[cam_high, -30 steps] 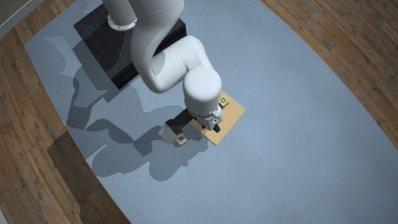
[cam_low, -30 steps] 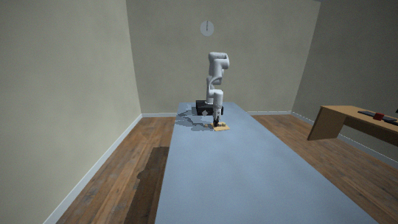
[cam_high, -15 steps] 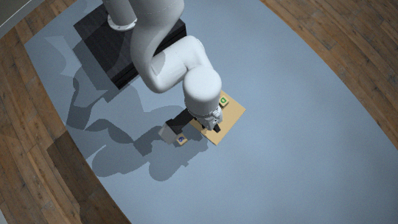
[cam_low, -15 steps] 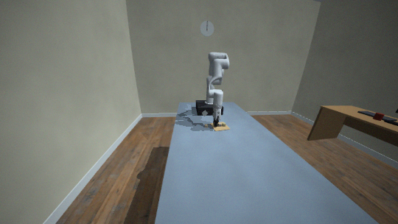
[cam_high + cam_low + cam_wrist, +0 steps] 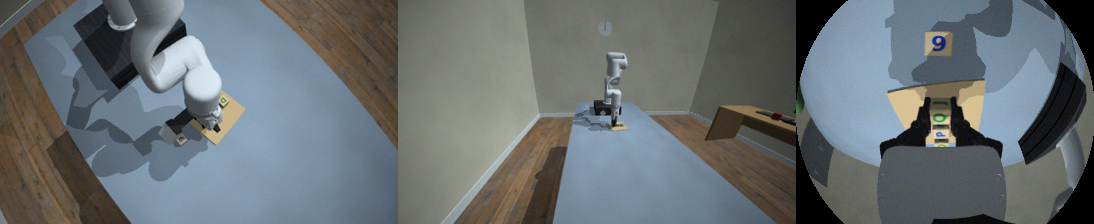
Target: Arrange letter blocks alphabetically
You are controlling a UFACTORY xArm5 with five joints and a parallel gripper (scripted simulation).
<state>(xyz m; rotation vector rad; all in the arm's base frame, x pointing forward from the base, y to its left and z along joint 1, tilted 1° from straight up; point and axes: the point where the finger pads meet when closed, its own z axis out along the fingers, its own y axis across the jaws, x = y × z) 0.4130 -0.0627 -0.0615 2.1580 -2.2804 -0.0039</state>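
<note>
Now: the tan mat 4 cm to the left of my hand and 3 cm below it. The rest, counted from my hand: block: 8 cm to the left, 1 cm below.
</note>
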